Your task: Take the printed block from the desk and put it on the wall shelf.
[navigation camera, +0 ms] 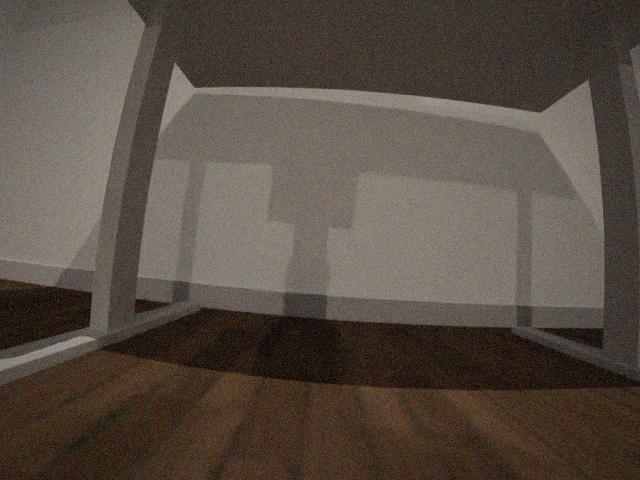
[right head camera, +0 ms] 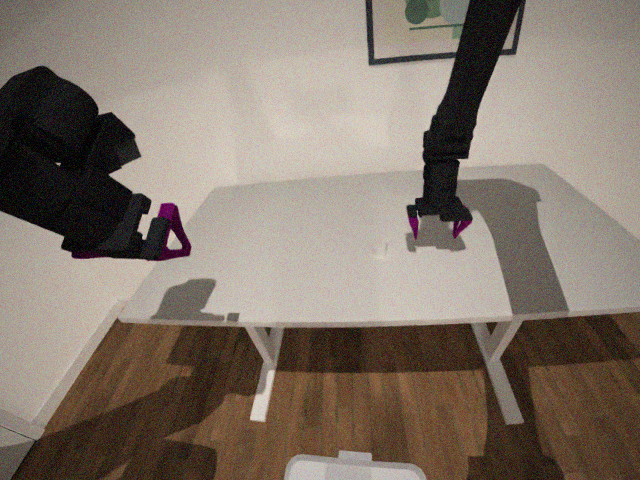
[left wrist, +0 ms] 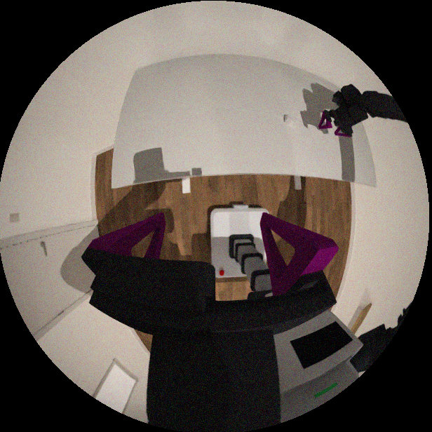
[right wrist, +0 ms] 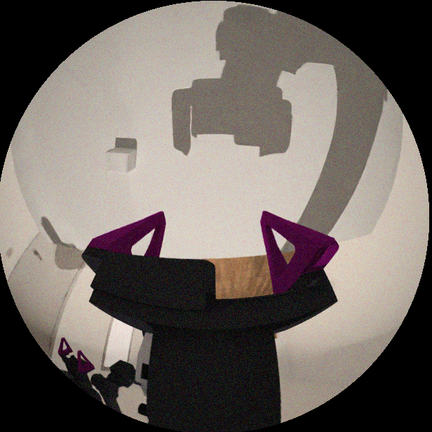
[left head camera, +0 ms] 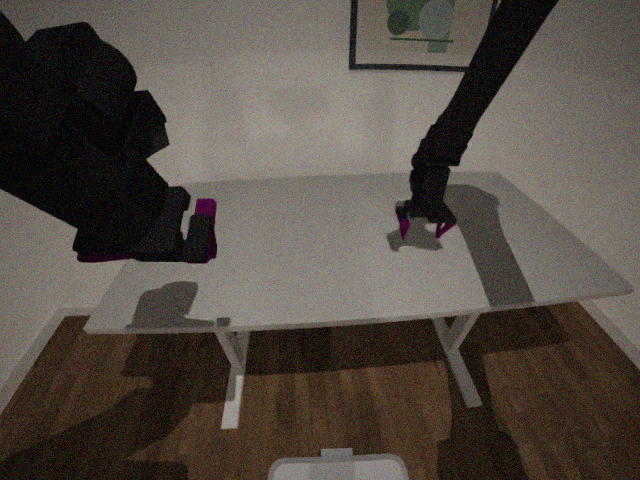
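Note:
A small white block [right head camera: 381, 251] [left wrist: 288, 119] [right wrist: 120, 160] sits on the white desk [left head camera: 289, 227] [right head camera: 289, 232] [left wrist: 210, 110] [right wrist: 215, 190]; it barely stands out in the head views. My right gripper [left head camera: 421, 237] [right head camera: 435, 238] [right wrist: 212, 216] is open and empty, low over the desk, to the right of the block in the right head view. My left gripper [left head camera: 147, 257] [right head camera: 131, 255] [left wrist: 212, 217] is open and empty, high over the left of the desk, far from the block. A narrow wooden board [left wrist: 361, 319] shows by the wall in the left wrist view; I cannot tell if it is the wall shelf.
A framed picture [left head camera: 353, 36] [right head camera: 371, 36] hangs on the wall behind the desk. Desk legs [left head camera: 232, 400] [right head camera: 261, 395] [navigation camera: 111, 217] stand on the wooden floor. My white base [left head camera: 338, 467] [right head camera: 356, 470] is in front of the desk. The right arm reaches over the desk's right part.

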